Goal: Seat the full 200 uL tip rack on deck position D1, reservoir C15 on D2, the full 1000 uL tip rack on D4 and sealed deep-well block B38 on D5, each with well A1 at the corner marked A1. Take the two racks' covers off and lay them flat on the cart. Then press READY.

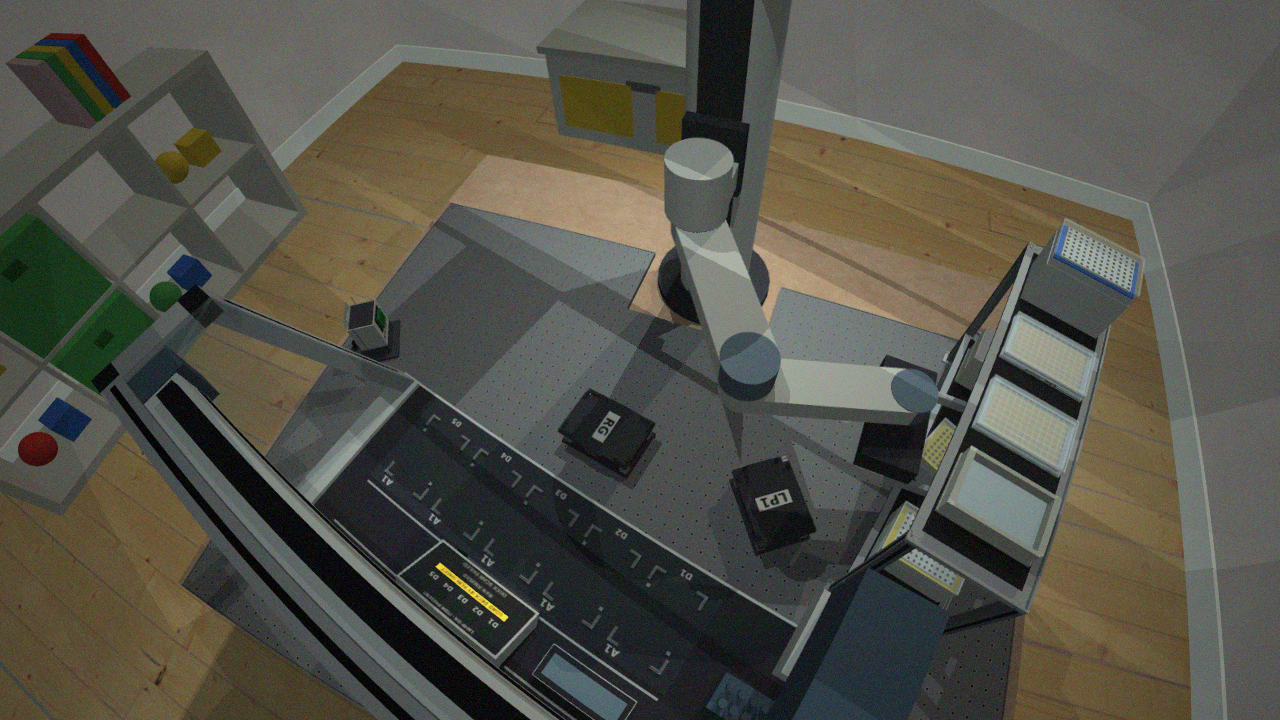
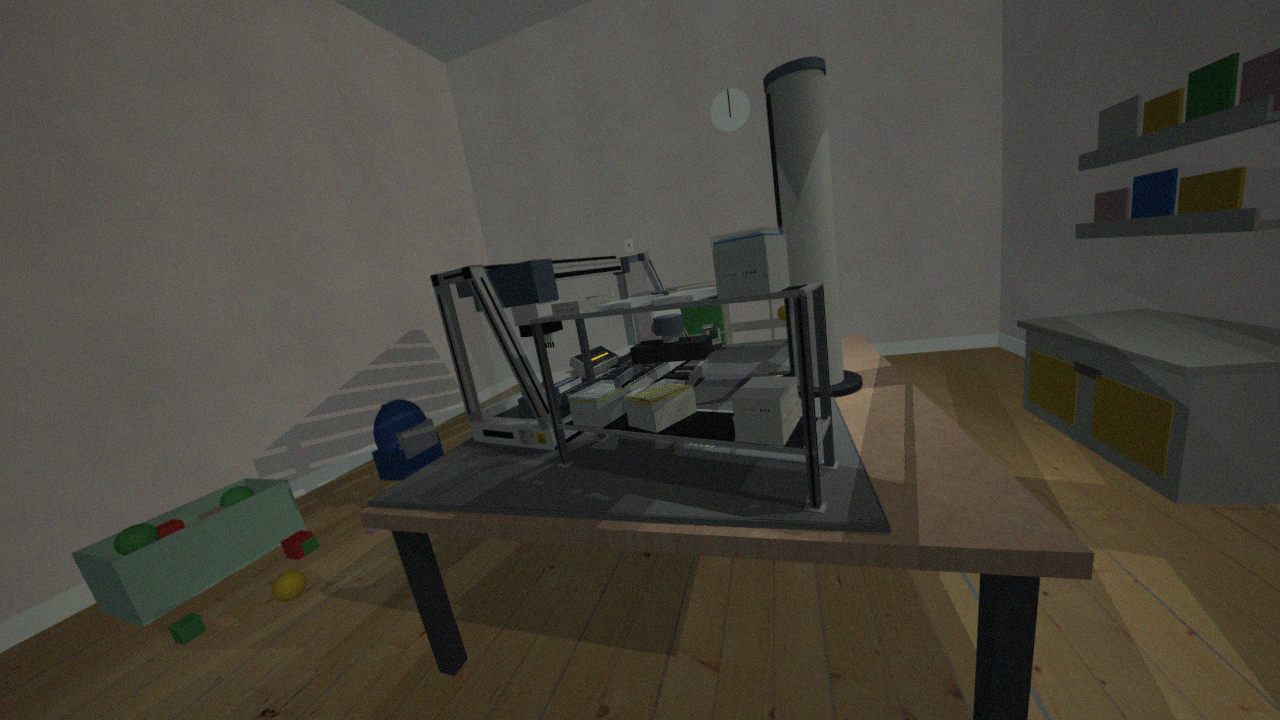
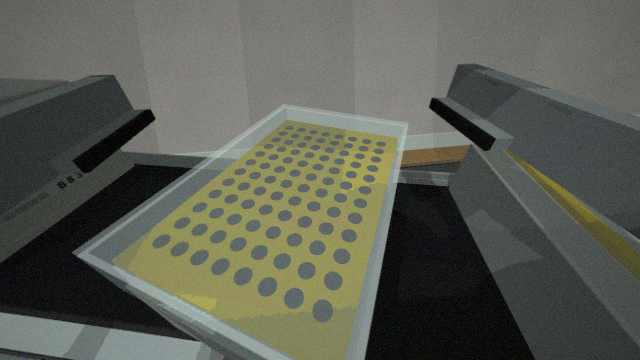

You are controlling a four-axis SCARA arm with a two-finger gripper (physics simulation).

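Observation:
My gripper is open, fingers wide apart, with a clear-covered yellow tip rack between and below them on the cart's lower shelf. The rack sits askew to the fingers. A grey box marked B83 is partly behind the left finger. A second yellow-edged rack is partly behind the right finger. On the cart's upper shelf are a tall blue-rimmed tip rack, two pale plates and a reservoir. The reservoir's label is unreadable. The deck shows marks D1 to D5.
Black blocks RG and LP1 stand between the arm and the deck. The cart's upper shelf and posts enclose the lower-shelf boxes. The deck's frame and a blue-grey box stand near the cart. A small device stands beyond D5.

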